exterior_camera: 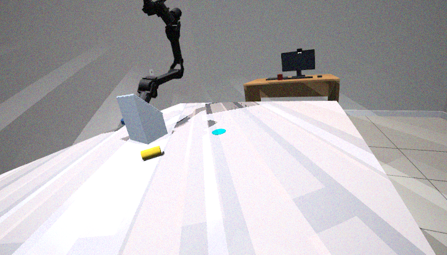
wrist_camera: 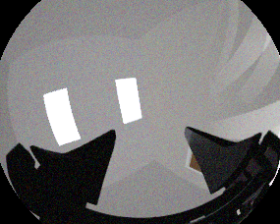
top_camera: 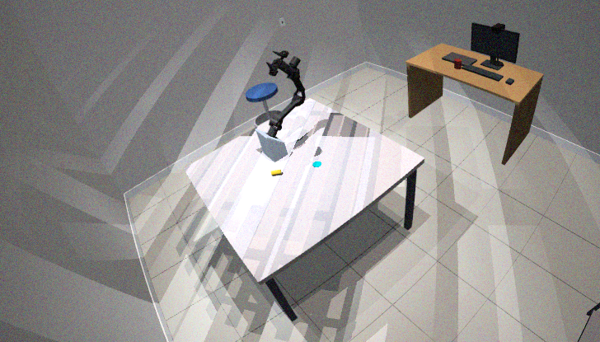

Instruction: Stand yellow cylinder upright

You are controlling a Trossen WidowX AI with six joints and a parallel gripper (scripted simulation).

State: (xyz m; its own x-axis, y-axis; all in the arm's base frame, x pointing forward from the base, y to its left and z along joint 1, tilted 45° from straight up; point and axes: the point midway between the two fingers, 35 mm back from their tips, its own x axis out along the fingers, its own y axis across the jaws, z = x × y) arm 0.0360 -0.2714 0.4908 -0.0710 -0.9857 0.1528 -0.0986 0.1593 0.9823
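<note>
My gripper tip is 71 cm above the yellow tall cylinder, 26 cm to the left of it and 18 cm short of it. Round my gripper tip: cyan circle: 72 cm below, 31 cm ahead, 2 cm to the right.
</note>
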